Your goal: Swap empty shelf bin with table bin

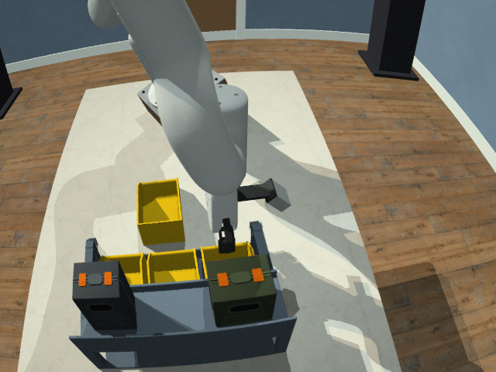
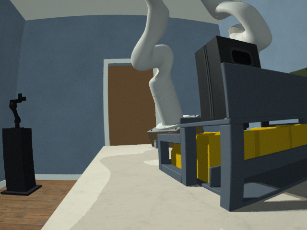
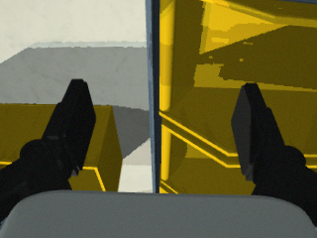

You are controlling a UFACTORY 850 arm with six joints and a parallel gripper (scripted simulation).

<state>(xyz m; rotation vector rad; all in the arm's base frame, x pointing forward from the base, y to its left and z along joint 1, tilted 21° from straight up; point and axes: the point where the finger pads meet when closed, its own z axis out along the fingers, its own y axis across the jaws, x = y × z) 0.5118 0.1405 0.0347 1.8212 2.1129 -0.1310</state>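
The shelf lip is 110 mm to the right of my hand and 80 mm below it. Also, from my hand: dark grey case (200 mm ahead, 210 mm to the right, 70 mm above); green case (180 mm ahead, 20 mm to the left, 60 mm above).
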